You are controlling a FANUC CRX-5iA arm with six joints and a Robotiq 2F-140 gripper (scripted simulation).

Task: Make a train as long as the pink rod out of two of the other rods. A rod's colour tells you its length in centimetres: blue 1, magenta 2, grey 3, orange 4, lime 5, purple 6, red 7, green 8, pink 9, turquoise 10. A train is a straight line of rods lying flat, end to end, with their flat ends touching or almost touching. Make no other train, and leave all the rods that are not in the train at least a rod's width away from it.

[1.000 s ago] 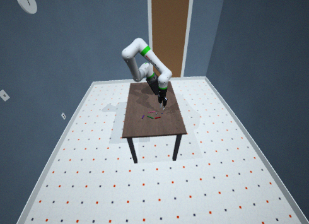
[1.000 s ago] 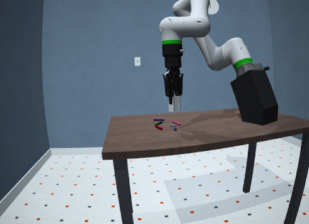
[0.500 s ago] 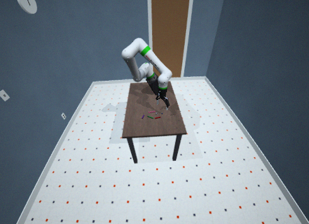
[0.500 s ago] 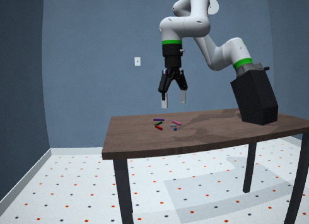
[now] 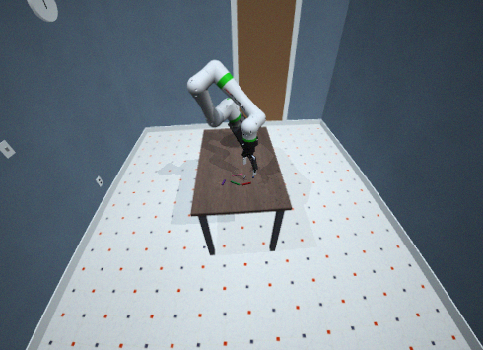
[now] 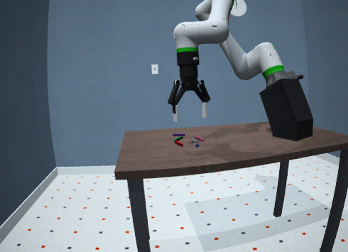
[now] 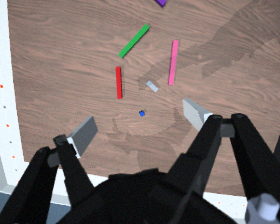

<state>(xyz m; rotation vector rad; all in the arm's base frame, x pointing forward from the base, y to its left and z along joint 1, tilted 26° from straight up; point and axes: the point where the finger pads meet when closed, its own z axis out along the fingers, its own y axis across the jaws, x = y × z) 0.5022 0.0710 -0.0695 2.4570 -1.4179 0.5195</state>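
My gripper is now 40 mm short of the green rod, 110 mm to the left of it and 110 mm above it. From my hand the other things lie so: small blue rod (20 mm behind, 30 mm to the left, 110 mm below); red rod (50 mm ahead, 20 mm to the right, 110 mm below); grey rod (20 mm behind, 40 mm to the right, 110 mm below).
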